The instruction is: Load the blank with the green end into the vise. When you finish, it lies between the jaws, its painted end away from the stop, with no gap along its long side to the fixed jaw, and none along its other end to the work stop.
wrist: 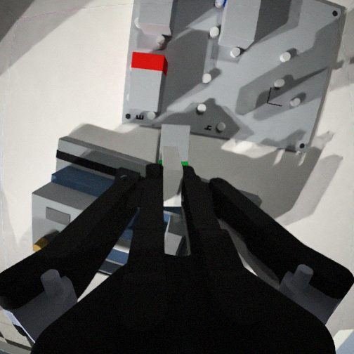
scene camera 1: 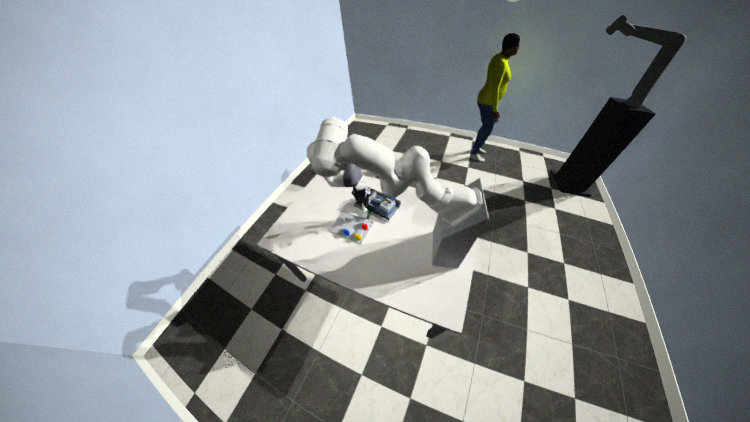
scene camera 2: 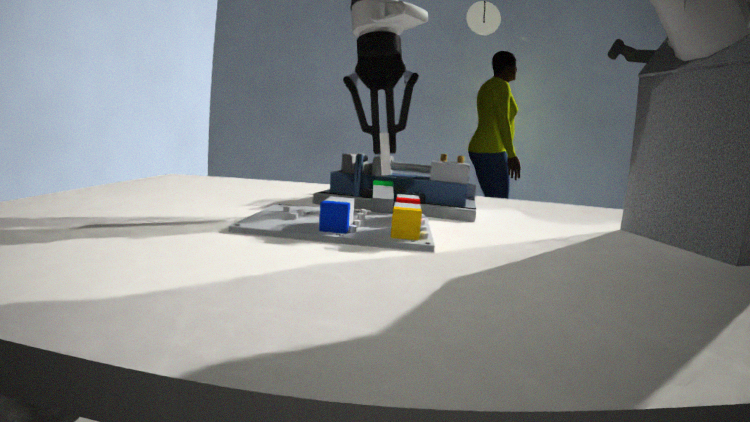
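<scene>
The blank with the green end lies at the vise's near edge, outside the jaws. Its green end points toward the vise and its grey end toward the grey pegged plate. The vise has a blue body, light jaws and a grey base. In scene camera 2 a blue upright piece stands at its left. My gripper points down, shut, its pale pads together with no object seen between them. The pads are over the vise's near side, close above the green end. The fingers hide much of the jaws.
The pegged plate bears the red-ended blank, the blue-ended blank and the yellow-ended blank. Brass-coloured pins rise from the vise's right block.
</scene>
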